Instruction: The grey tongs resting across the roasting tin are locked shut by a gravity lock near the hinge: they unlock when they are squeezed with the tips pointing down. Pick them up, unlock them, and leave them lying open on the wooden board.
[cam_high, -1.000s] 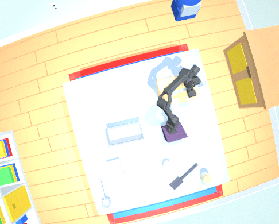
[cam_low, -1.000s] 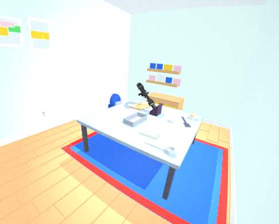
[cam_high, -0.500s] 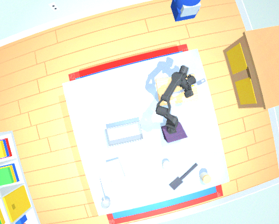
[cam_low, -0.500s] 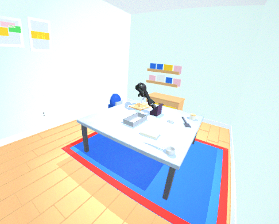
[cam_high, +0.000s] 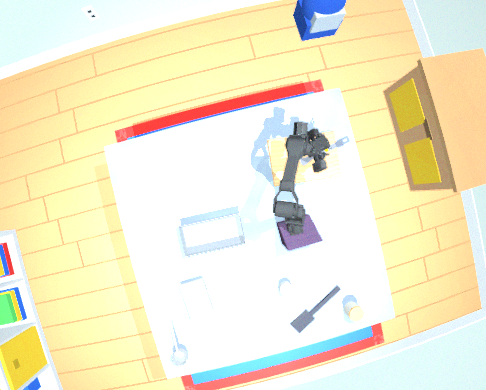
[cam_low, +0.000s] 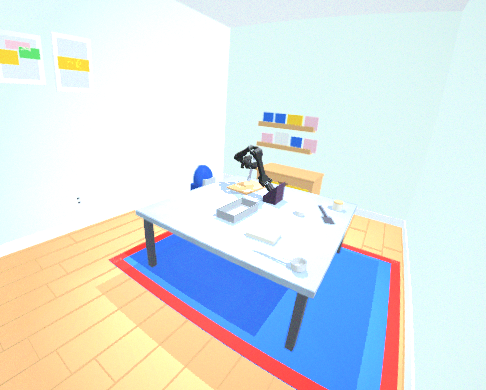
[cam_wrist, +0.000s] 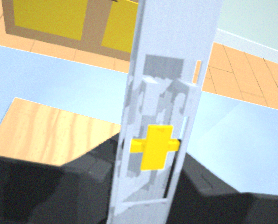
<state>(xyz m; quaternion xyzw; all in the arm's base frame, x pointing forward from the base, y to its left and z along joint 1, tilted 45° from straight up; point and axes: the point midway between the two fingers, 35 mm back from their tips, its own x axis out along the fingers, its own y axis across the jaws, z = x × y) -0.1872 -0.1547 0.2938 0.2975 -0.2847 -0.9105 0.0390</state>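
My gripper tip is now 30 mm below the yellow lock piece, 20 mm short of it and 10 mm to the left of it. Also, from my gripper tip: roasting tin (610 mm ahead, 250 mm to the left, 150 mm below); then dark spatula (780 mm to the left, 200 mm ahead, 170 mm below); then wooden board (170 mm below, 60 mm ahead, 10 mm to the right).
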